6 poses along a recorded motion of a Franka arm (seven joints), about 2.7 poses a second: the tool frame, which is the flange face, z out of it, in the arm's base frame.
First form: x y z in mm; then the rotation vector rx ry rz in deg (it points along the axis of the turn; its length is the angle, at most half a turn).
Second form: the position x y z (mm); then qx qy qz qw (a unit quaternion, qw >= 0). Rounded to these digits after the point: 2 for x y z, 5 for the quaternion.
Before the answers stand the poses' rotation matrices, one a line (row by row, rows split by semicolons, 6 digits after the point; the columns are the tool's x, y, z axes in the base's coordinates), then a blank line. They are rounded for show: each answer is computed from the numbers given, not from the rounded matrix.
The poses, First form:
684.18, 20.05, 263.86, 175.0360, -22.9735, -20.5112
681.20, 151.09, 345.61, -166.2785, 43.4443, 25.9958
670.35, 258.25, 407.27, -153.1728, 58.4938, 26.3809
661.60, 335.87, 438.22, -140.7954, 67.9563, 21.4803
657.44, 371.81, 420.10, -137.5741, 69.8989, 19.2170
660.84, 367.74, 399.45, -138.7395, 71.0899, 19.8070
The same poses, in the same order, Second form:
0.939966 -0.249936 -0.232370; -0.259099 -0.965806 -0.009274; -0.222106 0.068924 -0.972583
0.830812 -0.492936 -0.258389; -0.460711 -0.869598 0.177610; -0.312245 -0.028518 -0.949573
0.705800 -0.678423 -0.203934; -0.601942 -0.726119 0.332292; -0.373515 -0.111775 -0.920865
0.607169 -0.791374 -0.071226; -0.688539 -0.568764 0.449912; -0.396560 -0.224131 -0.890228
0.584922 -0.810779 -0.022449; -0.708304 -0.524088 0.472903; -0.395185 -0.260711 -0.880828
0.576240 -0.816391 -0.038122; -0.718483 -0.528261 0.452462; -0.389524 -0.233337 -0.890969

684.18, 20.05, 263.86, 0.98468, -0.12924, -0.11539, 0.01985
681.20, 151.09, 345.61, -0.95525, 0.24958, 0.14934, 0.05395
670.35, 258.25, 407.27, -0.91553, 0.34962, 0.15768, 0.12126
661.60, 335.87, 438.22, -0.87552, 0.42258, 0.13357, 0.19247
657.44, 371.81, 420.10, -0.86456, 0.43927, 0.12077, 0.21214
660.84, 367.74, 399.45, -0.86537, 0.44341, 0.12354, 0.19812

